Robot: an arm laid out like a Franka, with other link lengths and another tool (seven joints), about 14 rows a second.
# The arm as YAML. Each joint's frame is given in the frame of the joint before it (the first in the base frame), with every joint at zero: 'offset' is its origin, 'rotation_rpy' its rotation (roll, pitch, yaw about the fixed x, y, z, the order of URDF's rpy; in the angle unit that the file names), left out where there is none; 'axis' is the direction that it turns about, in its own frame. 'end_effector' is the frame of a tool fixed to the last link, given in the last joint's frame.
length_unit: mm
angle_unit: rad
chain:
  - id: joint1
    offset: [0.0, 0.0, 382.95]
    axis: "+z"
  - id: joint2
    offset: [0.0, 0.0, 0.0]
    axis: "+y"
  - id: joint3
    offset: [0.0, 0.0, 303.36]
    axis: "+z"
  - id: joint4
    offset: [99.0, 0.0, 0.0]
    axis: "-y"
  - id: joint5
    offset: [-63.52, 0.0, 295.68]
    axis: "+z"
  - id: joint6
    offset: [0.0, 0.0, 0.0]
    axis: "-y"
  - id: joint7
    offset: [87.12, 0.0, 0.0]
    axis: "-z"
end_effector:
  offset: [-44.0, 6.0, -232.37]
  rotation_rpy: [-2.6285, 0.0, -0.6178]
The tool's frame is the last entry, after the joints.
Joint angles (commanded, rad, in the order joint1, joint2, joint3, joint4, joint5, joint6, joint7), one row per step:
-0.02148 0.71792 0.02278 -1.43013 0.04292 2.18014 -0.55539
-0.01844 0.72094 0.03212 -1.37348 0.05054 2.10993 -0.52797
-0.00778 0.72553 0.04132 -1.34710 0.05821 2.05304 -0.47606
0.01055 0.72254 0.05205 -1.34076 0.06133 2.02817 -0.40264
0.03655 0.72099 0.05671 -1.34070 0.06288 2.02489 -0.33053
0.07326 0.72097 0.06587 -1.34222 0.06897 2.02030 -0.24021
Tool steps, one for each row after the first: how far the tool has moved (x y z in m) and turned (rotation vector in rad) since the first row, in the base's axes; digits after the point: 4 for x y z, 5 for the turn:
0.0017 0.0099 0.0137 0.01508 0.01798 -0.01825
-0.0047 0.0254 0.0174 0.02883 0.05662 -0.05296
-0.0097 0.0461 0.0208 0.03731 0.07786 -0.09943
-0.0124 0.0676 0.0220 0.04004 0.08542 -0.14221
-0.0182 0.0994 0.0221 0.04758 0.10055 -0.19080

